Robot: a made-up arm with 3 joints.
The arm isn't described. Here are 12 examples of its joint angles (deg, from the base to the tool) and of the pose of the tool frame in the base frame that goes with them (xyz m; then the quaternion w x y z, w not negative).
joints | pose
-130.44 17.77 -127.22 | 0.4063 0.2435 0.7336 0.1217 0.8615 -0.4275 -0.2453
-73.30 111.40 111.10 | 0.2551 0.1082 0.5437 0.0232 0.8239 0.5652 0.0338
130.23 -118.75 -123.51 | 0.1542 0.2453 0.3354 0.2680 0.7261 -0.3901 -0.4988
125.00 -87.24 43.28 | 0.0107 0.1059 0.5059 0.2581 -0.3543 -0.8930 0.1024
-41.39 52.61 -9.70 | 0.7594 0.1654 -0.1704 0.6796 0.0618 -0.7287 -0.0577
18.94 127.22 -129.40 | 0.4557 0.2423 -0.1043 0.2503 0.7327 -0.3464 -0.5296
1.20 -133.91 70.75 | -0.2168 0.0941 0.1171 0.3113 0.5351 0.7536 0.2210
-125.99 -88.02 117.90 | 0.4937 0.1140 -0.0507 0.4877 -0.2787 -0.1678 0.8101
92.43 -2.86 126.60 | -0.7805 0.1226 -0.0295 0.3027 0.6602 0.3320 0.6019
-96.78 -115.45 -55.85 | 0.0481 0.2233 -0.2359 0.8719 -0.0760 0.1433 -0.4621
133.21 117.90 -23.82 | -0.5130 0.1845 -0.2562 0.9698 -0.0275 0.1303 -0.2045
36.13 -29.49 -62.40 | -0.5589 0.2297 -0.3748 0.7189 -0.2807 0.4635 -0.4354
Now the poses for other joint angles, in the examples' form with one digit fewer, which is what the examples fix.
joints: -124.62 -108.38 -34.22
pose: 0.223 0.198 -0.181 0.946 0.042 -0.135 -0.291
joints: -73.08 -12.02 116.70
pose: 0.745 0.113 -0.144 0.452 -0.432 -0.267 0.733
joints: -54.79 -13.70 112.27
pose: 0.632 0.109 -0.381 0.522 -0.291 -0.196 0.778
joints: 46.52 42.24 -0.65
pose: -0.280 0.153 -0.697 0.999 0.000 0.037 -0.006
